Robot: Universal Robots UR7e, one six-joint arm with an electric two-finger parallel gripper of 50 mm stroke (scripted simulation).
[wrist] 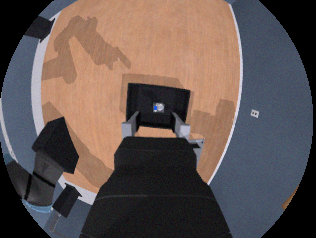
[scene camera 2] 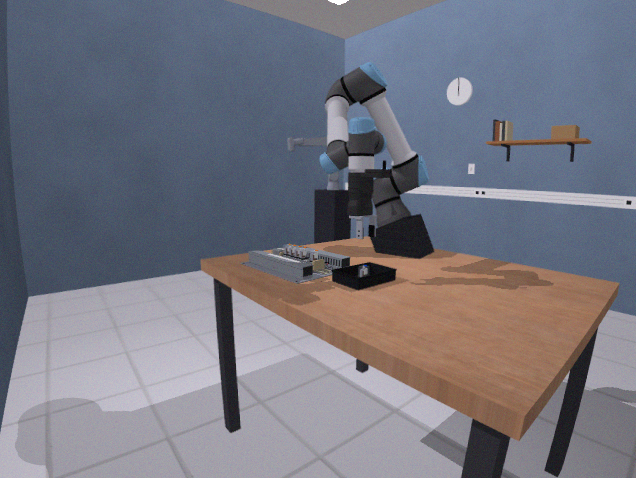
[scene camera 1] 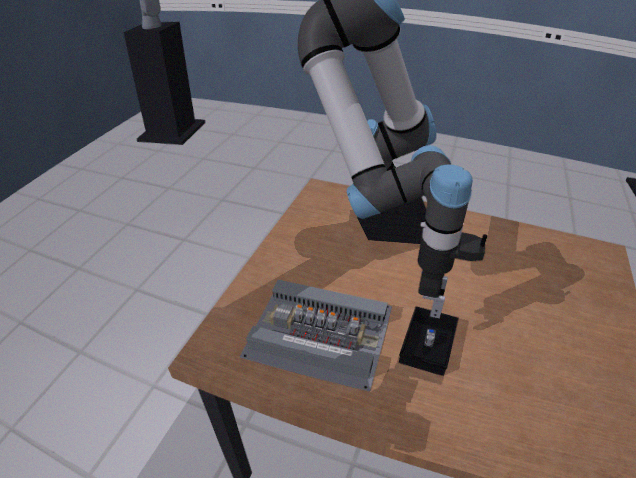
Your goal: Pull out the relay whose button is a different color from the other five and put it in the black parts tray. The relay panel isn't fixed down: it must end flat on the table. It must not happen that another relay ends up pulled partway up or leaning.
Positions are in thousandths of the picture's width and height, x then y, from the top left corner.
Observation:
In view: my gripper (scene camera 1: 686, 643) and a grey relay panel (scene camera 1: 490, 735).
The grey relay panel is seen too in scene camera 2 (scene camera 2: 466, 566). My gripper shows as well in the wrist view (wrist: 492, 498) and in scene camera 2 (scene camera 2: 575, 497).

